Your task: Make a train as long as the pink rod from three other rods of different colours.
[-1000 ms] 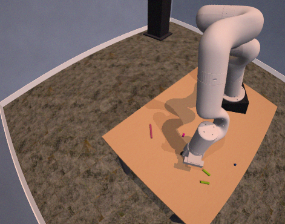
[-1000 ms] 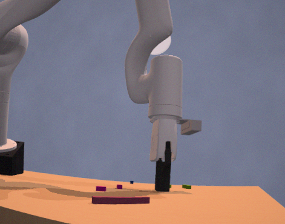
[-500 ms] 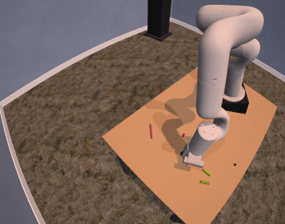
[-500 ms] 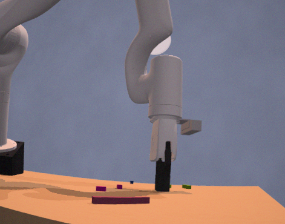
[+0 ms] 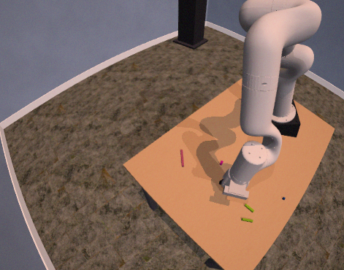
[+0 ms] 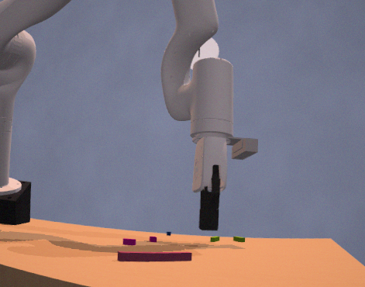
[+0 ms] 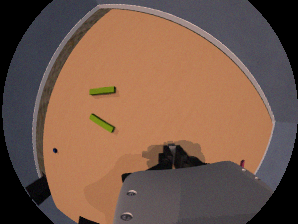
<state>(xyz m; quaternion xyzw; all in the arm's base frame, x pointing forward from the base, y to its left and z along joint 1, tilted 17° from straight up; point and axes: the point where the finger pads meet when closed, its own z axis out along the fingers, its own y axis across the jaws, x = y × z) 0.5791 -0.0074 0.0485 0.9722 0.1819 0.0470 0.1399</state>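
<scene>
Now: the blue rod 14 cm behind my hand, 25 cm to the left of it and 5 cm below it. From my hand the other things lie so: grey rod (2 cm below); pink rod (2 cm behind, 27 cm to the right, 5 cm below).
</scene>
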